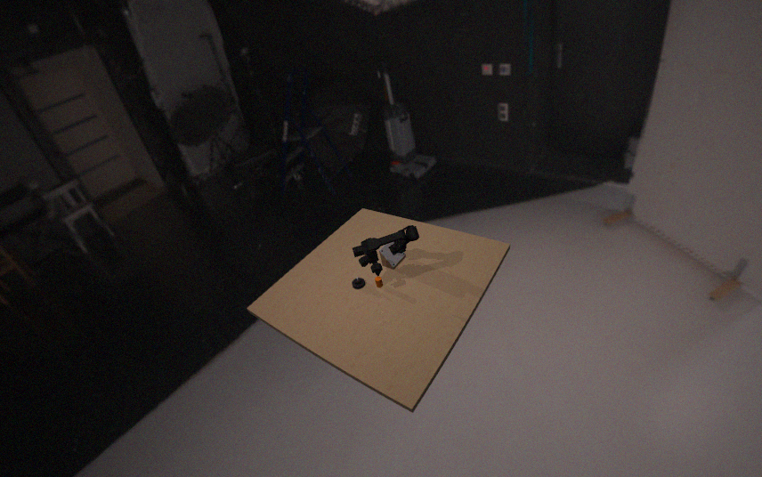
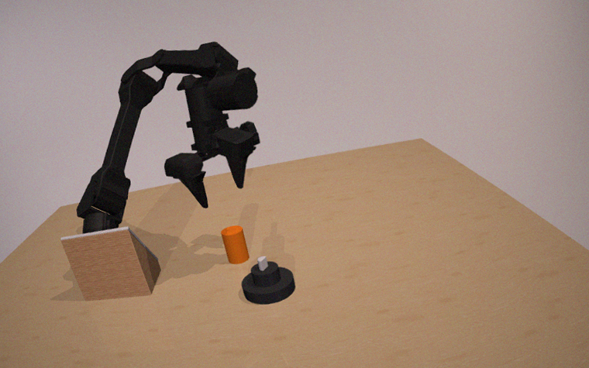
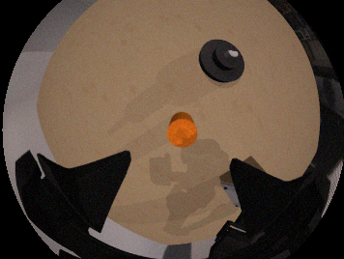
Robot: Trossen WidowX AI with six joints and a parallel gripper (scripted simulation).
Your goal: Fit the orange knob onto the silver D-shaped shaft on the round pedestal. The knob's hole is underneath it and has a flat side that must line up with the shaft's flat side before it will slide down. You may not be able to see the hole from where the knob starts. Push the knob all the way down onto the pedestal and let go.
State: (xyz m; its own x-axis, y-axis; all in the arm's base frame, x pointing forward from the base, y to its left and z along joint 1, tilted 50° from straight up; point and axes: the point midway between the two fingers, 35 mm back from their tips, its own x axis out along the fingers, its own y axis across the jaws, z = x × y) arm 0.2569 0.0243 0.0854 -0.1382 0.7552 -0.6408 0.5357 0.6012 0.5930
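My gripper tip is 8 cm above the orange knob. The rest, counted from my gripper tip: black round pedestal: 7 cm ahead, 12 cm to the right, 9 cm below.
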